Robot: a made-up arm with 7 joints.
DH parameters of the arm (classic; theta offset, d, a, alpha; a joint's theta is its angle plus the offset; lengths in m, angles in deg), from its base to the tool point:
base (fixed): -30.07 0 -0.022 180
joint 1: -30.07 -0.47 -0.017 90
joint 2: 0 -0.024 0.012 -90
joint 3: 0 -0.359 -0.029 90
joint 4: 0 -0.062 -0.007 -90
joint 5: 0 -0.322 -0.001 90
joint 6: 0 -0.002 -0.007 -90
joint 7: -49.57 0 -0.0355 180
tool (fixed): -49.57 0.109 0 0
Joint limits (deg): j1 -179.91..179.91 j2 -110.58..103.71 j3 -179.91..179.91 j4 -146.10..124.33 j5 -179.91..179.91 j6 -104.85..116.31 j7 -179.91..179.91
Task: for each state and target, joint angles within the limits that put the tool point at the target. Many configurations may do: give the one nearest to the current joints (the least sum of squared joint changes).
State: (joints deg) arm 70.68 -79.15 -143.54 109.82 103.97 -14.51 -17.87
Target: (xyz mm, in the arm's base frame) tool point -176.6 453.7 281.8
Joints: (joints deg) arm 52.21 -67.45 -154.21 98.62 103.04 -17.86 -17.40
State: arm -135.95 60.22 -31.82 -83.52 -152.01 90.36 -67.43
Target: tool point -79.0 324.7 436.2
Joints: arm -162.25 96.29 -86.60 -109.39 -172.24 107.56 -76.42
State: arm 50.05 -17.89 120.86 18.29 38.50 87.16 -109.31
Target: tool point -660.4 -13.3 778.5
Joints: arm 8.73 -48.51 110.33 20.54 38.49 62.20 -106.22
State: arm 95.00 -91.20 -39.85 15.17 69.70 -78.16 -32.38
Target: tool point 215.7 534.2 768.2
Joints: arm 104.74 -70.34 -38.19 44.20 81.46 -92.42 -27.01
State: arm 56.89 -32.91 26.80 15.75 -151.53 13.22 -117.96
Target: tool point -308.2 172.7 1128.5
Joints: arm 57.19 -40.08 28.36 46.87 -147.16 18.96 -115.93
